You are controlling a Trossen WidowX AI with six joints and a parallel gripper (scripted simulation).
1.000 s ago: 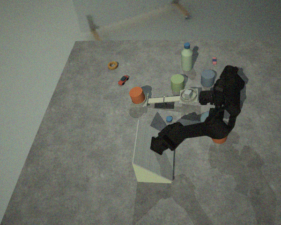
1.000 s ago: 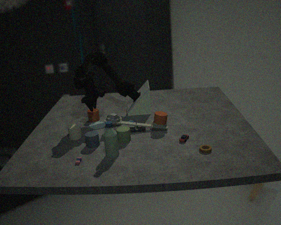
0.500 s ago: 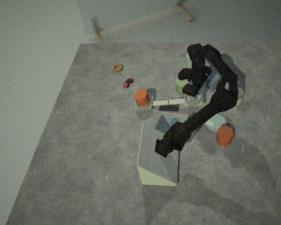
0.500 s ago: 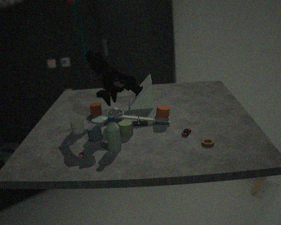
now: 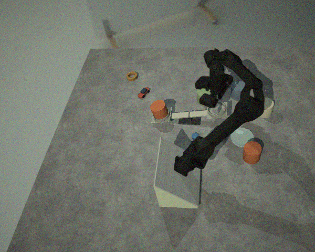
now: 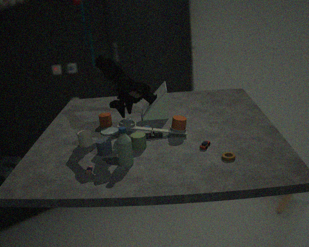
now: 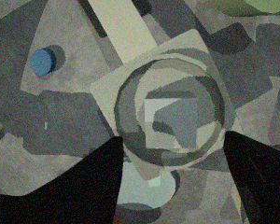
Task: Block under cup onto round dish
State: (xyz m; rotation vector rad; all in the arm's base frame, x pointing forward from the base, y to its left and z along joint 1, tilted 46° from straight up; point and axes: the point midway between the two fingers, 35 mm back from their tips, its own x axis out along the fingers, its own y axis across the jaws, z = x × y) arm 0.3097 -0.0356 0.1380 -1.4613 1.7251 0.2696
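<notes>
Now: the grey block 3 cm below my gripper tip. From my gripper tip the other things lie so: small balance: 12 cm to the left, 8 cm below; then green cup: 14 cm ahead, 8 cm below, 6 cm to the left; then blue cap: 11 cm below, 10 cm behind, 9 cm to the left.
</notes>
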